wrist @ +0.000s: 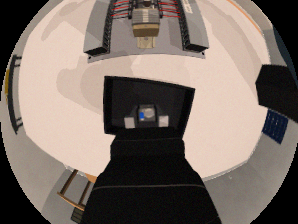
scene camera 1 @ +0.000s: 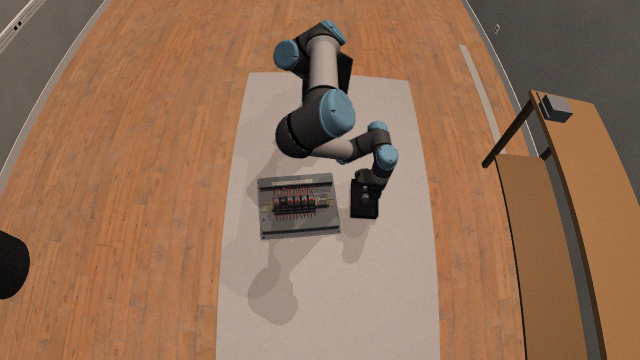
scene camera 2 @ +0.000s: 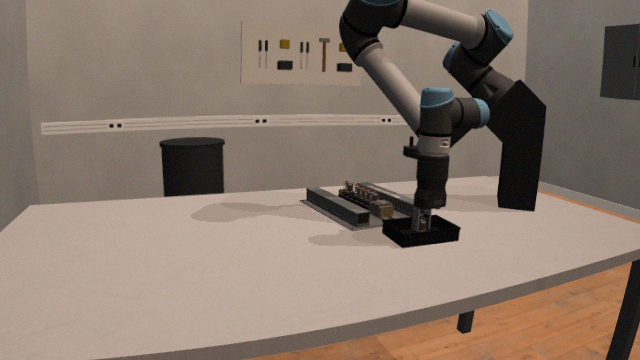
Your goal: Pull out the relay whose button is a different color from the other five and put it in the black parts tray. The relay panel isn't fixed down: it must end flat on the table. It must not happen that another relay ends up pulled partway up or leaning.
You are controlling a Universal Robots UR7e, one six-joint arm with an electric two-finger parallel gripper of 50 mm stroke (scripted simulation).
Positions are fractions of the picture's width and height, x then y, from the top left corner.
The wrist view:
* gripper: 0.49,0.49
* black parts tray: 0.40,0.44
